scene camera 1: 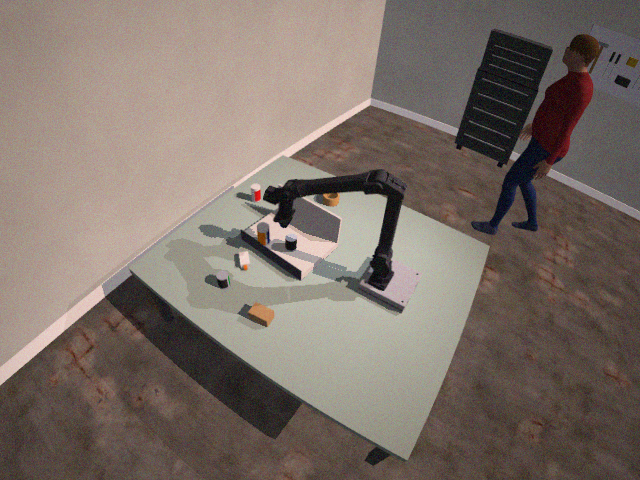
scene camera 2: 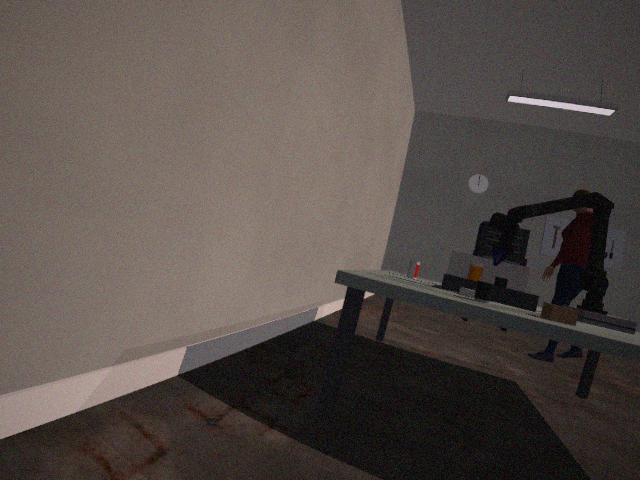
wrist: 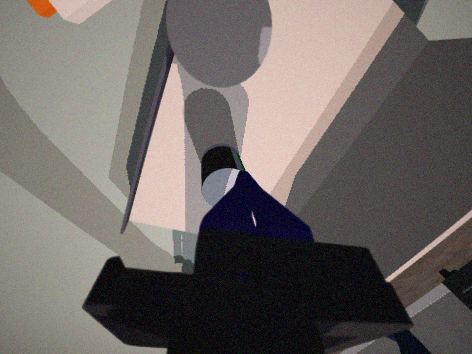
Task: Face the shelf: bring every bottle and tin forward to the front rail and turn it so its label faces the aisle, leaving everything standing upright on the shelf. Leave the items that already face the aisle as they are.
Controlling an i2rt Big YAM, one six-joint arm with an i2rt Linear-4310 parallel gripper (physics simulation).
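Frame: origin at the arm's base, x right, y back, z down, level; millimetres.
Seen in the pictures: gripper, between the fingertips: [scene camera 1: 282,227] [scene camera 2: 494,265] [wrist: 241,177]; arm's base, origin of its link: [scene camera 1: 380,278] [scene camera 2: 591,311].
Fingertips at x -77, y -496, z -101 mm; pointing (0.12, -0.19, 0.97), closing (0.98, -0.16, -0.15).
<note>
Offsets run from my fingertips to a thing's middle. "spot": to the spot under its first point. Level surfaces: height alone.
A pale shelf board @(dz +117 mm) [scene camera 1: 316,250] [wrist: 298,70] lies on the table with a dark front rail [scene camera 1: 270,254] [wrist: 145,119] and a grey back panel [scene camera 1: 315,219]. An orange bottle @(dx -43, dy -84, dz +62 mm) [scene camera 1: 263,233] [scene camera 2: 475,272] stands by the rail; in the wrist view its grey lid @(spot: dx -43, dy -78, dz +8 mm) [wrist: 217,42] shows at the top. A black tin @(dx +8, dy +45, dz +82 mm) [scene camera 1: 290,242] [wrist: 218,162] with a grey lid stands further back on the board. My gripper [scene camera 1: 283,221] [scene camera 2: 499,257] [wrist: 241,177] is shut and empty. It hangs low over the board between bottle and tin, with its tips right beside the tin's lid.
On the table @(dz +154 mm) [scene camera 1: 347,362] off the shelf stand a red and white can @(dx +231, dy -367, dz +107 mm) [scene camera 1: 255,192] [scene camera 2: 416,270], a white carton @(spot: dx -185, dy -91, dz +126 mm) [scene camera 1: 244,260], a black tin with a green label @(dx -337, dy -87, dz +120 mm) [scene camera 1: 222,279], a brown box @(dx -371, dy +161, dz +130 mm) [scene camera 1: 261,314] and a tape roll @(dx +479, dy -8, dz +130 mm) [scene camera 1: 330,198]. A person [scene camera 1: 532,157] walks at the right.
</note>
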